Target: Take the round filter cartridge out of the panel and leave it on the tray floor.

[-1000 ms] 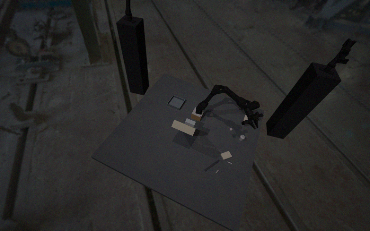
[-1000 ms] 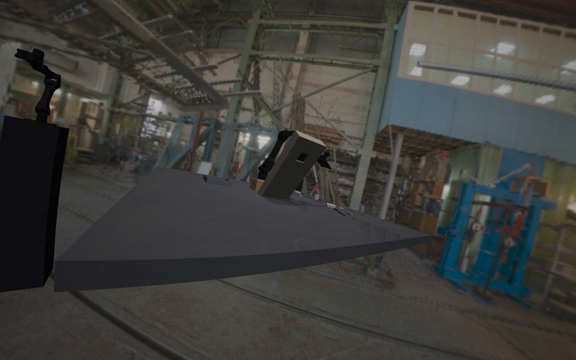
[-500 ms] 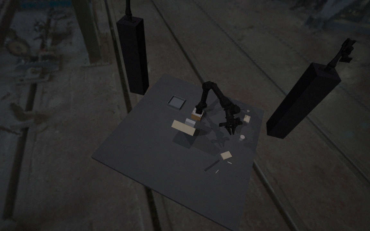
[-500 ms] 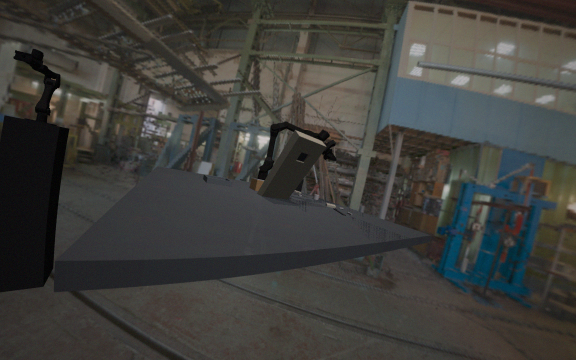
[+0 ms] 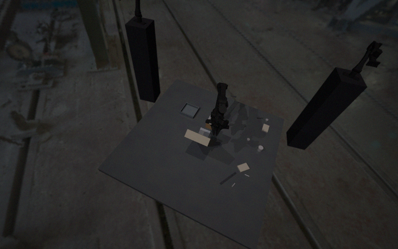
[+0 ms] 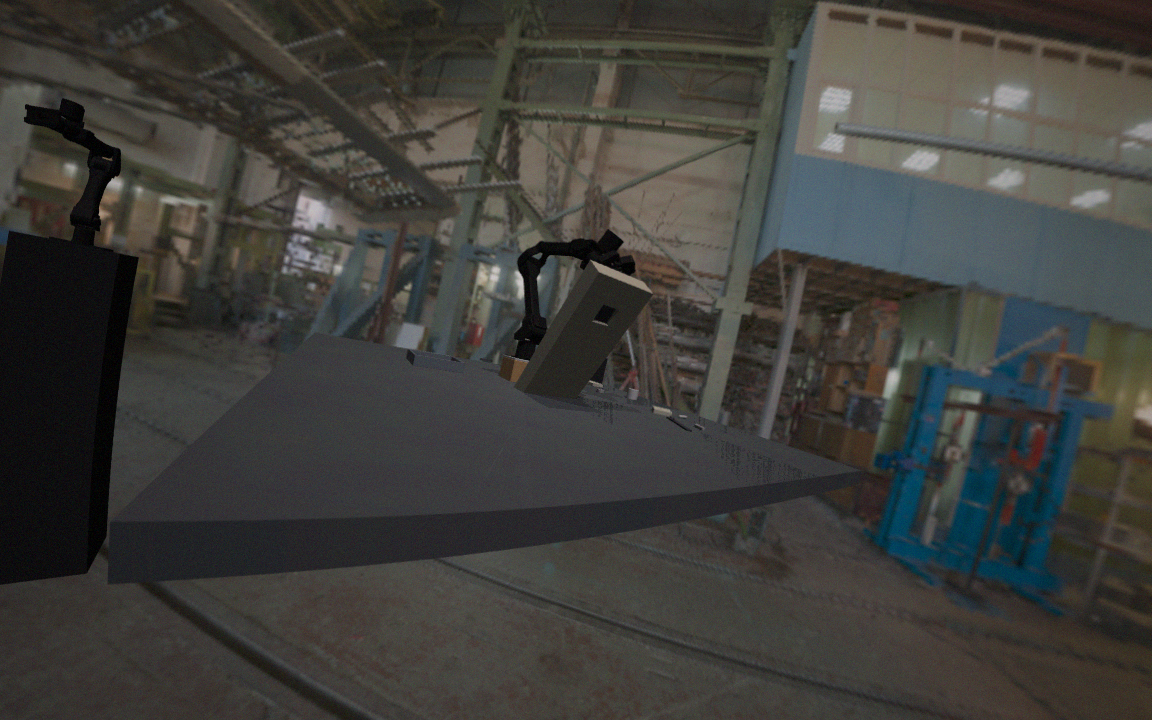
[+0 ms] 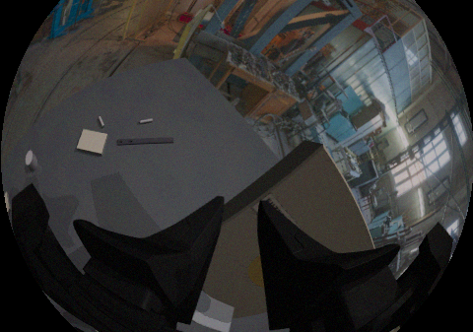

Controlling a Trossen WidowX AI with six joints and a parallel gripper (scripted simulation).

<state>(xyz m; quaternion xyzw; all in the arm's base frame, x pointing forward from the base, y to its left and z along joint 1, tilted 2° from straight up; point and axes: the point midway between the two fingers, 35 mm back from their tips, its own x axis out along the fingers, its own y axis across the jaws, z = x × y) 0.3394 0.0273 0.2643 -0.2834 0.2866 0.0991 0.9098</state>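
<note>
Right now the round filter cartridge is 11 cm to the right of my gripper tip and 5 cm below it. Also, from my gripper tip: grey square tray (47 cm behind, 32 cm below, 30 cm to the right).
</note>
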